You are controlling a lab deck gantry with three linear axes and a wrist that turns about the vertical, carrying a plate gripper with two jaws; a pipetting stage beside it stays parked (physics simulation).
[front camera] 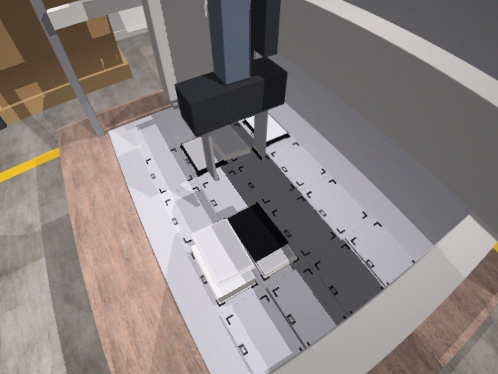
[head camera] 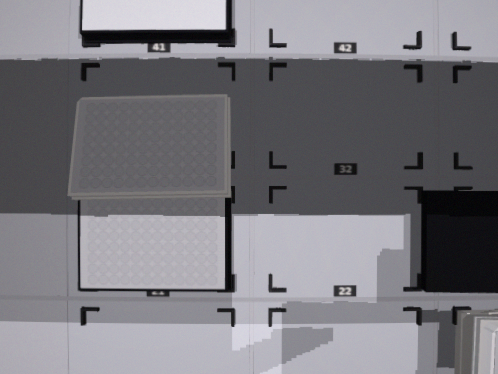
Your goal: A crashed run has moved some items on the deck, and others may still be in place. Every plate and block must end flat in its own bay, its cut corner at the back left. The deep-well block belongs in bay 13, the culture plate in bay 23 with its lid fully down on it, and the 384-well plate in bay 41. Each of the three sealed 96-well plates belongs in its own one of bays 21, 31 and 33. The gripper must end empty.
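Seen in the pictures: gripper, fingertip midpoint: (front camera: 236, 164); robot's base, link origin: (front camera: 147, 161).
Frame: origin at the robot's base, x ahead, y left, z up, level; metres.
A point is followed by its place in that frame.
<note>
My gripper (front camera: 238, 167) @[x 0.272, y 0.150, z 0.159 m] is open and empty, its jaws hanging above the deck near bays 31 and 32. A pale plate with round well marks (front camera: 231, 142) @[x 0.081, y 0.235, z 0.021 m] (head camera: 150, 145) @[x 0.065, y 0.228, z 0.022 m] lies tilted over bay 31, its front edge up on a white-topped, black-sided plate (front camera: 198, 154) @[x 0.069, y 0.136, z 0.014 m] (head camera: 152, 250) @[x 0.064, y 0.143, z 0.014 m] in bay 21. Another white-topped, black-sided plate (front camera: 270, 129) @[x 0.086, y 0.366, z 0.014 m] (head camera: 154, 15) @[x 0.065, y 0.337, z 0.014 m] sits in bay 41. A black plate (front camera: 256, 230) @[x 0.356, y 0.148, z 0.018 m] (head camera: 462, 242) @[x 0.321, y 0.149, z 0.016 m] lies over a pale plate (front camera: 276, 263) @[x 0.444, y 0.144, z 0.014 m] at bay 23, offset toward bay 22. A tall pale stack (front camera: 222, 255) (head camera: 482, 345) stands at bay 13. Its layers and the cut corners are unclear.
Bay labels 41 (head camera: 158, 47) @[x 0.064, y 0.317, z 0.000 m], 42 (head camera: 345, 48) @[x 0.228, y 0.317, z 0.000 m], 32 (head camera: 345, 169) @[x 0.228, y 0.211, z 0.000 m] and 22 (head camera: 345, 290) @[x 0.228, y 0.105, z 0.000 m] show in the head view. A pale frame beam (front camera: 400, 300) @[x 0.617, y 0.086, z 0.400 m] crosses the front right, and a thin grey post (front camera: 75, 80) @[x -0.207, y -0.098, z 0.201 m] stands at the back left. Shadows cross the deck.
</note>
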